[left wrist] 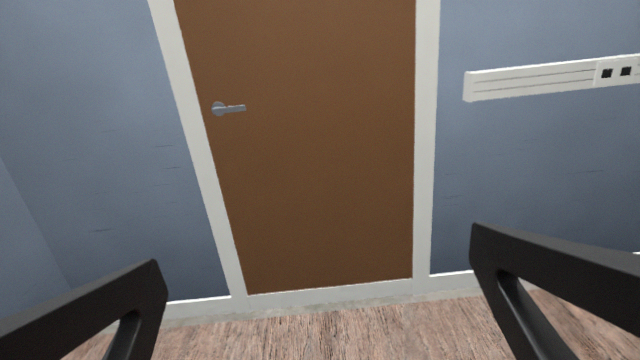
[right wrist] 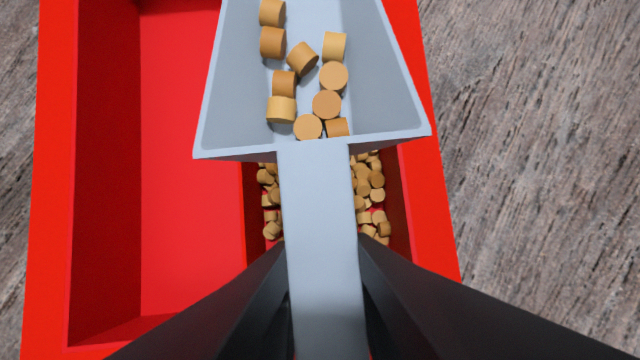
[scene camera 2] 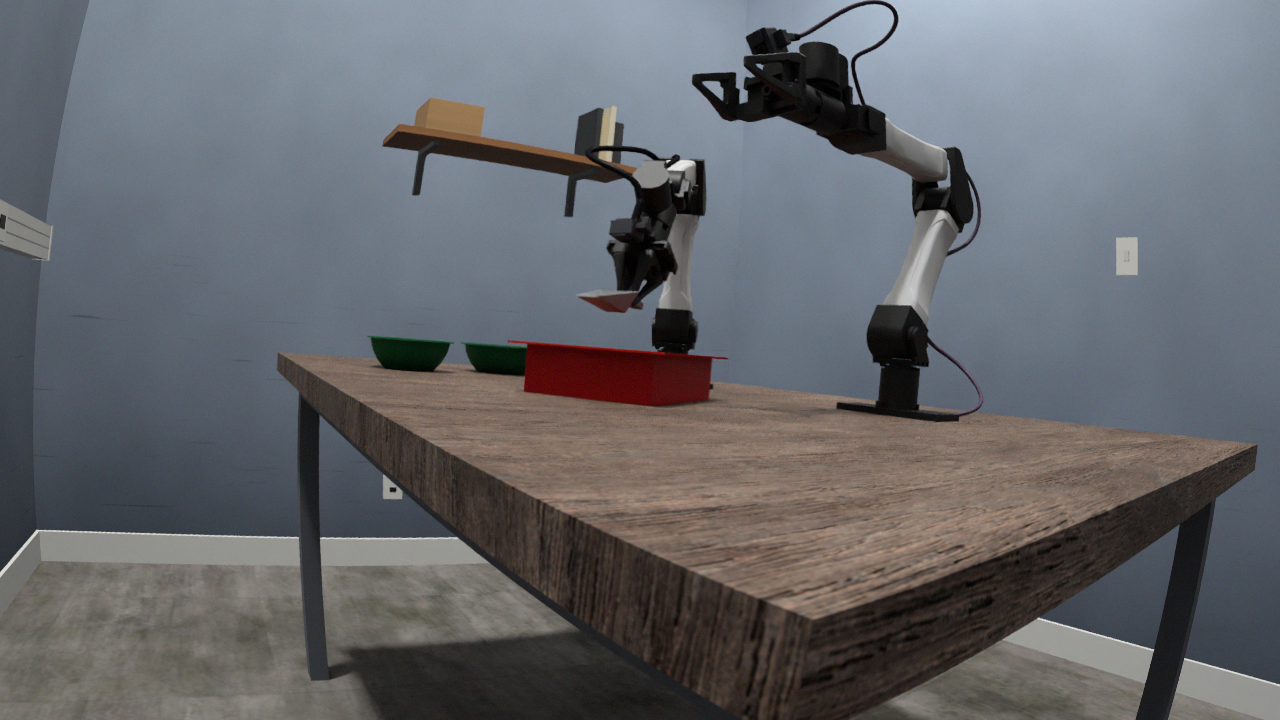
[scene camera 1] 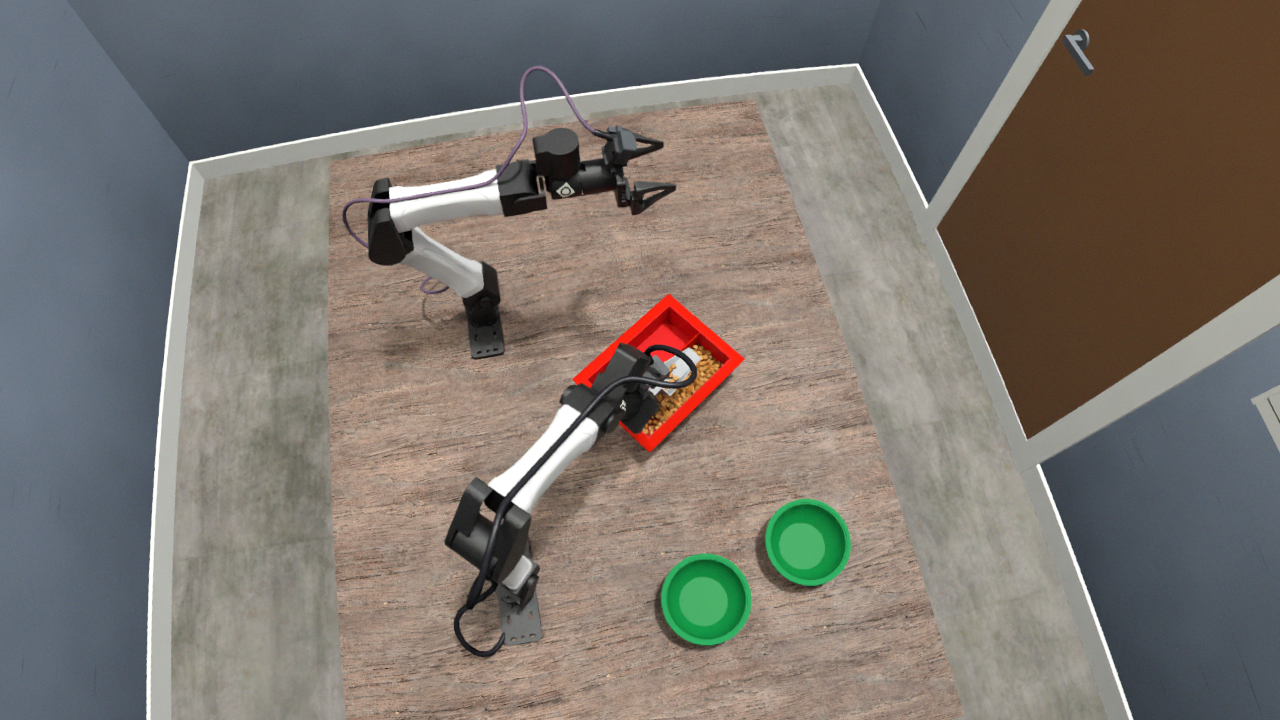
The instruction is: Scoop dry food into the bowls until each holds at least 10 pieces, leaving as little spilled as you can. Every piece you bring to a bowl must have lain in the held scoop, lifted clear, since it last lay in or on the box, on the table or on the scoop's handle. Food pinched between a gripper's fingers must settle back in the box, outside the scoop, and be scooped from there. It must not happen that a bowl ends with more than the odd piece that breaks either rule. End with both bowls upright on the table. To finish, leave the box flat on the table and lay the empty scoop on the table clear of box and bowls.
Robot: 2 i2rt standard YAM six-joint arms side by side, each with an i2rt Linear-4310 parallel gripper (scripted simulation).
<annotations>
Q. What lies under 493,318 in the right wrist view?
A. My right gripper.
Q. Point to a red box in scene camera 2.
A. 646,378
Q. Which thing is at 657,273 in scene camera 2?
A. My right gripper.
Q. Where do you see a grey scoop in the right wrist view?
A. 382,107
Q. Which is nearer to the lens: the red box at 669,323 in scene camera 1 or the green bowl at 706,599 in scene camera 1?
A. The green bowl.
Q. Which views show my left gripper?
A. The left wrist view, scene camera 2 and scene camera 1 only.
</annotations>
